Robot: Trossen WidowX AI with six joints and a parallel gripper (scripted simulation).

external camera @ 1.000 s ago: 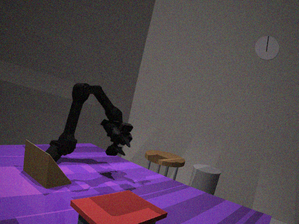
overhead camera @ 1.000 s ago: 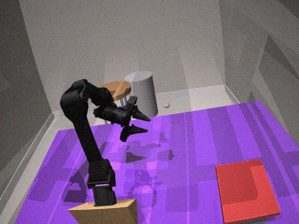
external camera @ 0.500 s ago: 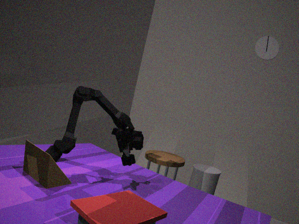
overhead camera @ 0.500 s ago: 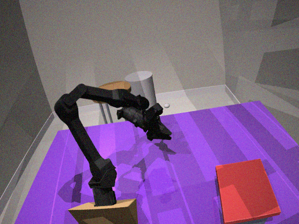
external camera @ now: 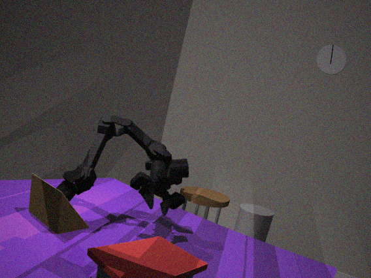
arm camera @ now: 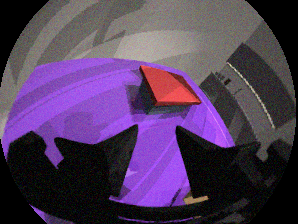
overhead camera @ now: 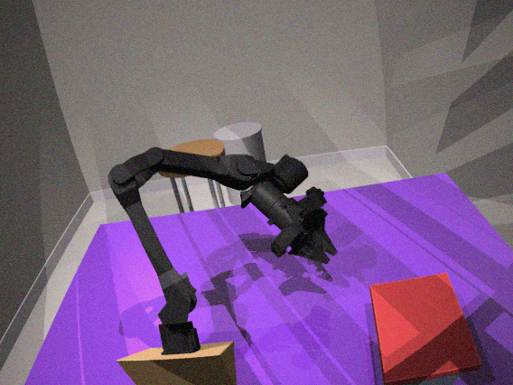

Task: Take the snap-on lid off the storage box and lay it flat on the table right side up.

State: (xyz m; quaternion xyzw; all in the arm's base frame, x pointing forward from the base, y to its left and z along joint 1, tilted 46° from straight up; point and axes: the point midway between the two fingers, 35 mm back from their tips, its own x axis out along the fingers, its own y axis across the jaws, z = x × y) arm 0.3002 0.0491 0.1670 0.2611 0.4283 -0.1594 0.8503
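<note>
My gripper tip is now 130 mm short of the red lid, 190 mm to the left of it and 40 mm above it. Round my gripper tip: storage box 130 mm ahead, 190 mm to the right, 90 mm below.
</note>
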